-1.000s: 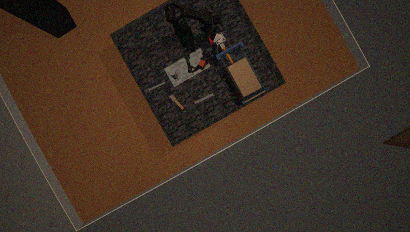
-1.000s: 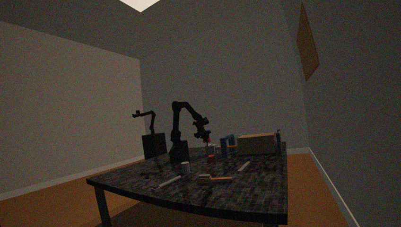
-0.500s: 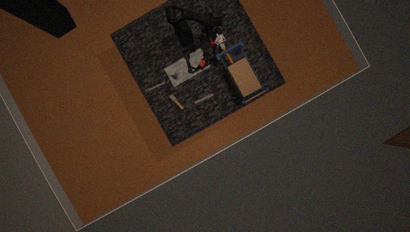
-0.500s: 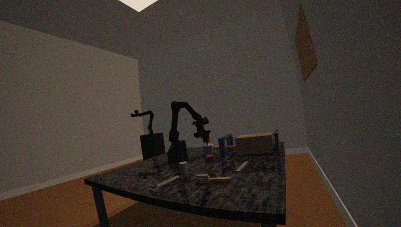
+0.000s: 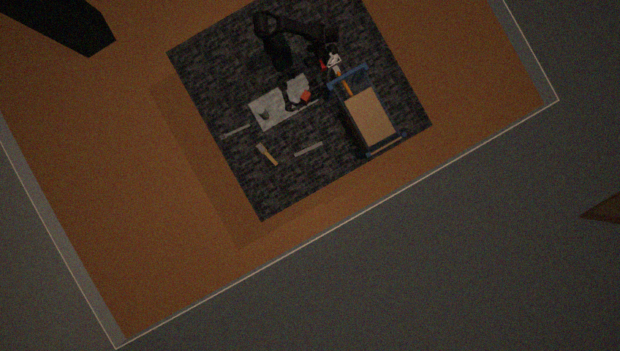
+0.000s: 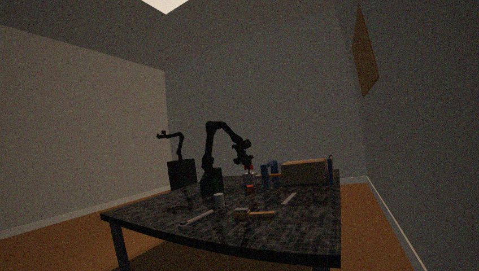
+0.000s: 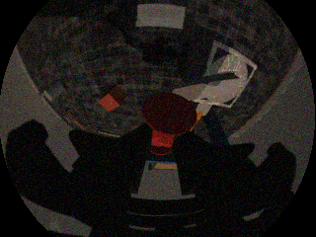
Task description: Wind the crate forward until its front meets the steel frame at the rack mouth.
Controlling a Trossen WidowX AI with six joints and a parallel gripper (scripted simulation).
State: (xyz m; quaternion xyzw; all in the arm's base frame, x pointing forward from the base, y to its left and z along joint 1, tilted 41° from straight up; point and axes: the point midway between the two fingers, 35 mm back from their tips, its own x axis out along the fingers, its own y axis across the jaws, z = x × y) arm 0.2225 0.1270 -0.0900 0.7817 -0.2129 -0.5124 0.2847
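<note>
My gripper tip is 3 cm past the winch handle, 4 cm to the right of it and 3 cm above it. Round my gripper tip: red grip: 1 cm behind; then blue steel frame: 11 cm ahead, 9 cm to the left, 3 cm below; then winch: 7 cm behind, 8 cm to the left, 10 cm below.
</note>
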